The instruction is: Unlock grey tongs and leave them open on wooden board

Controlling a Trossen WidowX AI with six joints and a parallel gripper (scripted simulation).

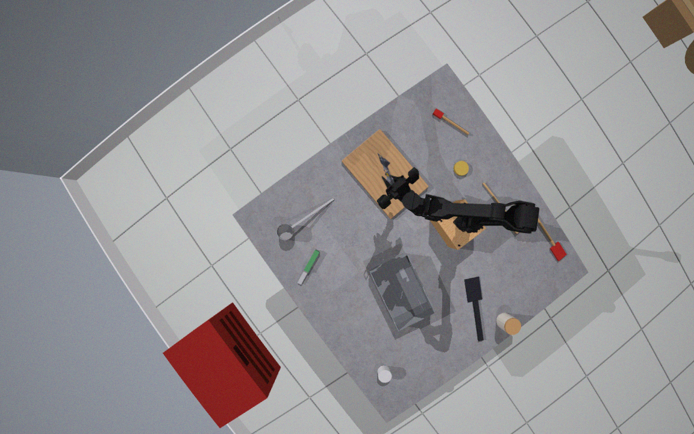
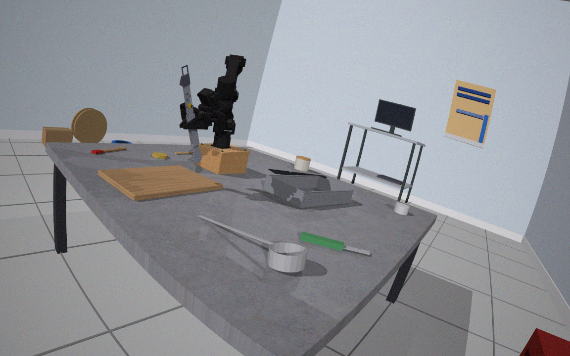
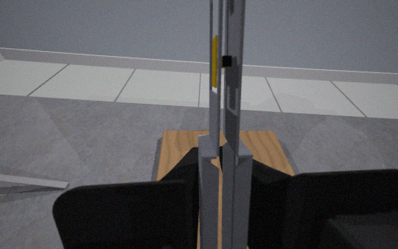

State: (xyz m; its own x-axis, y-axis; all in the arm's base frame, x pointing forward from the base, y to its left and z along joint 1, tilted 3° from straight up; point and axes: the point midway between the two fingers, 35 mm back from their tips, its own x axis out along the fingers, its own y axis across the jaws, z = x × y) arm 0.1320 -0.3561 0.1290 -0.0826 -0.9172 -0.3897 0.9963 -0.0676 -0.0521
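Right now my gripper tip is 60 mm past the wooden board and 180 mm above it. From my gripper tip the other things lie so: black spatula: 80 mm ahead, 770 mm to the left, 190 mm below; grey roasting tin: 290 mm ahead, 440 mm to the left, 160 mm below; green-handled tool: 530 mm ahead, 50 mm to the left, 180 mm below.
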